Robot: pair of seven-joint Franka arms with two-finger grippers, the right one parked.
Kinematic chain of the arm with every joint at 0, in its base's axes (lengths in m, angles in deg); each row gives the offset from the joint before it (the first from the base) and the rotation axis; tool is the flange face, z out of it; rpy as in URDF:
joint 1: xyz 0 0 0.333 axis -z
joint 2: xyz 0 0 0 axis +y
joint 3: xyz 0 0 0.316 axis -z
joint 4: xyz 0.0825 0 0 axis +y
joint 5: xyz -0.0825 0 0.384 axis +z
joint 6: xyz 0 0 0 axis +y
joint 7: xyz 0.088 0 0 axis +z
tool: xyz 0 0 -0.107 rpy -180 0 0
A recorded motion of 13 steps. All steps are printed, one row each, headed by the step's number.
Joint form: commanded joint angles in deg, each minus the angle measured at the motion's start. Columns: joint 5, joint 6, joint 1, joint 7, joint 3, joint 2, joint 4.
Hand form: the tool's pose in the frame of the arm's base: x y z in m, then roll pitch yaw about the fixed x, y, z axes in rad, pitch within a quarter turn. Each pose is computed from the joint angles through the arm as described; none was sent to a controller.
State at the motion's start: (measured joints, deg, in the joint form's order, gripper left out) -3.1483 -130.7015 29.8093 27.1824 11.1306 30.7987 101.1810
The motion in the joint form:
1: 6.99 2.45 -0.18 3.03 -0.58 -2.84 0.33
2: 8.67 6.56 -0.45 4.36 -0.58 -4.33 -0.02
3: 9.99 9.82 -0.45 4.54 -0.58 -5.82 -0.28
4: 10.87 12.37 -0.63 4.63 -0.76 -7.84 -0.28
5: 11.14 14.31 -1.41 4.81 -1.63 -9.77 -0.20
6: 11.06 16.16 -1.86 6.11 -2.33 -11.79 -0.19
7: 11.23 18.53 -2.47 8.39 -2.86 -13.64 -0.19
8: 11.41 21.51 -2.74 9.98 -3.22 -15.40 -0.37
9: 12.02 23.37 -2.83 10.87 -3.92 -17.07 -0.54
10: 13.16 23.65 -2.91 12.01 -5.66 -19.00 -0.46
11: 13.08 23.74 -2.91 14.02 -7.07 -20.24 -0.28
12: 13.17 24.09 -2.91 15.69 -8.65 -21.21 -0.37
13: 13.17 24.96 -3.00 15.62 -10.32 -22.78 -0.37
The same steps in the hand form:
1: 0.5088 -0.4140 0.2888 3.1182 0.0271 -0.1957
2: 0.5078 -0.4071 0.3022 -3.1188 0.0465 -0.1850
3: 0.5054 -0.4029 0.3162 -3.0832 0.0565 -0.1928
4: 0.5049 -0.3959 0.3350 -3.0585 0.0537 -0.1912
5: 0.5124 -0.3786 0.3526 -3.0416 0.0476 -0.1604
6: 0.5158 -0.3658 0.3718 -3.0323 0.0385 -0.1154
7: 0.5180 -0.3518 0.3886 -3.0150 0.0354 -0.0541
8: 0.5162 -0.3416 0.4050 -2.9939 0.0404 -0.0118
9: 0.5166 -0.3310 0.4217 -2.9778 0.0280 0.0164
10: 0.5236 -0.3122 0.4410 -2.9695 -0.0138 0.0597
11: 0.5279 -0.2986 0.4524 -2.9760 -0.0361 0.1193
12: 0.5334 -0.2833 0.4628 -2.9789 -0.0551 0.1757
13: 0.5367 -0.2649 0.4781 -2.9819 -0.0683 0.2075

